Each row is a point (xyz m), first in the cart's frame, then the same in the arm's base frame.
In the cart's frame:
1: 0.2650 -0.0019 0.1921
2: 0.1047 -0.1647 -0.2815
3: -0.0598 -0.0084 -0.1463
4: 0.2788 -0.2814 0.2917
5: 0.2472 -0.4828 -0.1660
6: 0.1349 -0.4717 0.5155
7: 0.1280 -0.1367 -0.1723
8: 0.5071 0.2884 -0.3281
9: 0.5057 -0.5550 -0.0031
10: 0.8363 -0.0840 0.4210
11: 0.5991 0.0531 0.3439
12: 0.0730 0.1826 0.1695
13: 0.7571 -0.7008 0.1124
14: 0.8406 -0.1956 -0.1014
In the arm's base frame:
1: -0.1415 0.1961 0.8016
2: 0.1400 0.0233 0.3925
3: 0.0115 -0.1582 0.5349
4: 0.1018 0.3054 0.9323
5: 0.3829 0.2678 0.5192
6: 0.2803 0.2576 1.2023
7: 0.0878 0.0530 0.4906
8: -0.3878 0.2643 0.2115
9: 0.3534 0.5570 0.6380
10: -0.2565 0.7933 0.9264
11: -0.3095 0.5178 0.8786
12: -0.2612 -0.0427 0.7920
13: 0.4041 0.8540 0.7216
14: -0.0584 0.7540 0.4318

